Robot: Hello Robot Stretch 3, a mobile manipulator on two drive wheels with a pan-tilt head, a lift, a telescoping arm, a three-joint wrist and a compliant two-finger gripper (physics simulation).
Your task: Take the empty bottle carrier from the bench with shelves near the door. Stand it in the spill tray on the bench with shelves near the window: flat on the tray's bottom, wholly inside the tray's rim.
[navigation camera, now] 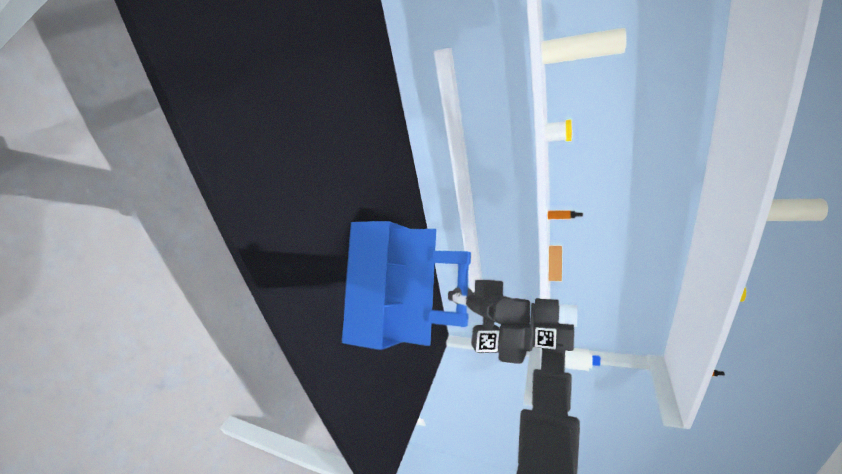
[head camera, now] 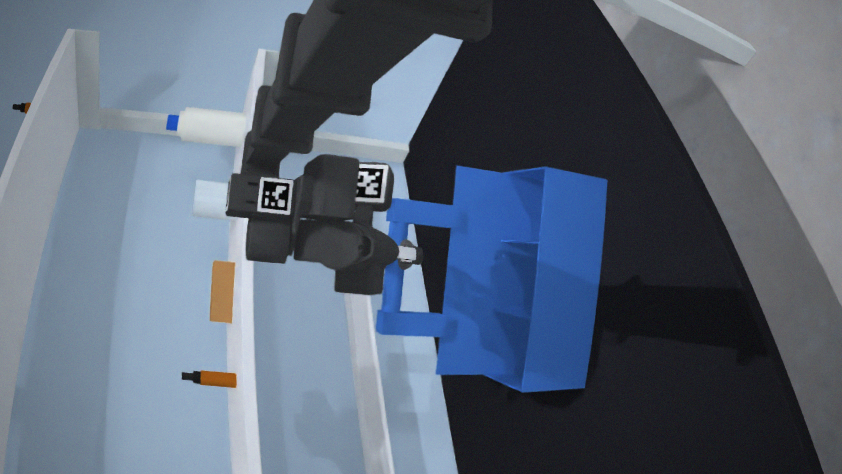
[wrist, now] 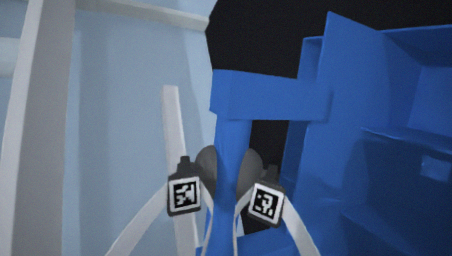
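The blue bottle carrier (head camera: 565, 282) (navigation camera: 366, 288) (wrist: 272, 100) stands on the black bench top (head camera: 500, 117) (navigation camera: 294, 117) (wrist: 265, 35). Its compartments look empty where they show. Its handle bar (head camera: 393, 291) (navigation camera: 463, 275) (wrist: 232, 137) is on the side toward the shelves in the head and navigation views. My gripper (head camera: 406, 254) (navigation camera: 457, 296) (wrist: 228, 164) is shut on this bar, with one dark fingertip on each side of it in the wrist view. Part of the bar is hidden behind the gripper in the head view. The spill tray does not show.
A white shelf (head camera: 241, 353) (navigation camera: 536, 176) (wrist: 47, 125) runs beside the bench top. It bears a white bottle with a blue cap (head camera: 212, 126) (navigation camera: 579, 359), an orange-brown block (head camera: 222, 291) (navigation camera: 555, 263), an orange bottle (head camera: 218, 378) (navigation camera: 559, 214) and a yellow-lidded jar (navigation camera: 556, 130). A white rail (navigation camera: 456, 135) (wrist: 172, 125) lies nearer the carrier.
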